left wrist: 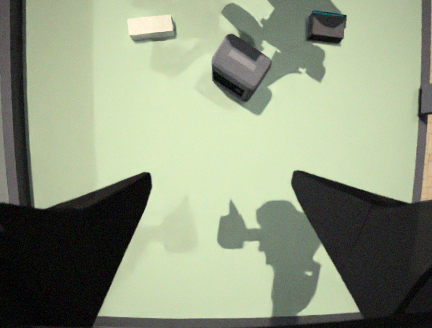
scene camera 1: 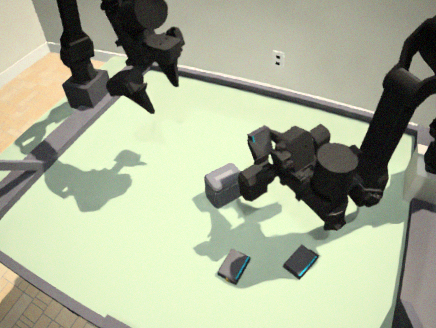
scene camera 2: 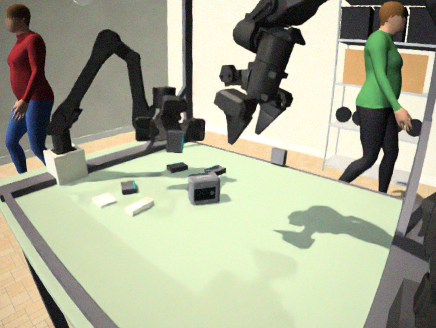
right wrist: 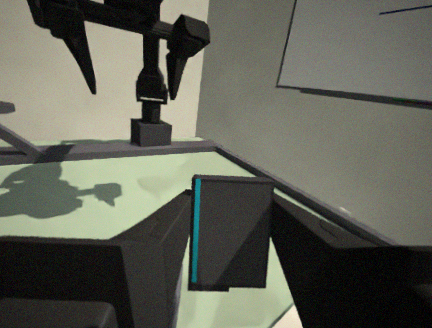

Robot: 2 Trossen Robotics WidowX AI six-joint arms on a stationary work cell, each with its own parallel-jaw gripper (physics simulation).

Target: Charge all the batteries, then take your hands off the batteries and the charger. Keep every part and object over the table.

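Frame: origin at the left arm's base, x ahead, y left, z up, level; millimetres.
Seen in the pictures: left gripper, fingertip midpoint: (left wrist: 222,178) (scene camera 1: 165,99) (scene camera 2: 244,138) (right wrist: 137,97); right gripper, fingertip midpoint: (scene camera 1: 257,135) (scene camera 2: 176,137) (right wrist: 229,198); left arm's base, link origin: (scene camera 1: 84,77) (right wrist: 151,121); right arm's base, link origin: (scene camera 2: 63,150).
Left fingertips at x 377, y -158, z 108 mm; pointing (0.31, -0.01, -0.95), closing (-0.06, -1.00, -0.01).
Pixels of each thing's top centre, then the offset from my left fingertips to it.
- grey box-shaped charger, top centre: (left wrist: 242,60) (scene camera 1: 223,175) (scene camera 2: 203,176) dx +135, dy -42, dz -130 mm
- dark battery with a cyan stripe, top centre: (right wrist: 239,178) (scene camera 1: 261,131) (scene camera 2: 174,129) dx +202, dy -14, dz -15 mm
The grey box-shaped charger (scene camera 1: 223,186) (scene camera 2: 204,190) (left wrist: 241,65) stands upright on the table, with a pale rectangle on top. My right gripper (scene camera 1: 262,149) (scene camera 2: 173,134) (right wrist: 229,198) is shut on a dark battery with a cyan stripe (right wrist: 232,235), held up in the air near the charger. Two batteries (scene camera 1: 234,266) (scene camera 1: 301,261) lie on the table in scene camera 1. In scene camera 2, batteries (scene camera 2: 177,167) (scene camera 2: 215,170) (scene camera 2: 129,187) lie behind and to the left of the charger. My left gripper (scene camera 1: 164,98) (scene camera 2: 245,138) (left wrist: 222,178) is open and empty, high above the table.
Two whitish blocks (scene camera 2: 104,200) (scene camera 2: 139,206) lie left of the charger in scene camera 2. A dark raised rail (scene camera 1: 300,97) edges the table. The right arm hides part of the table in scene camera 1. Two people stand beyond the table in scene camera 2.
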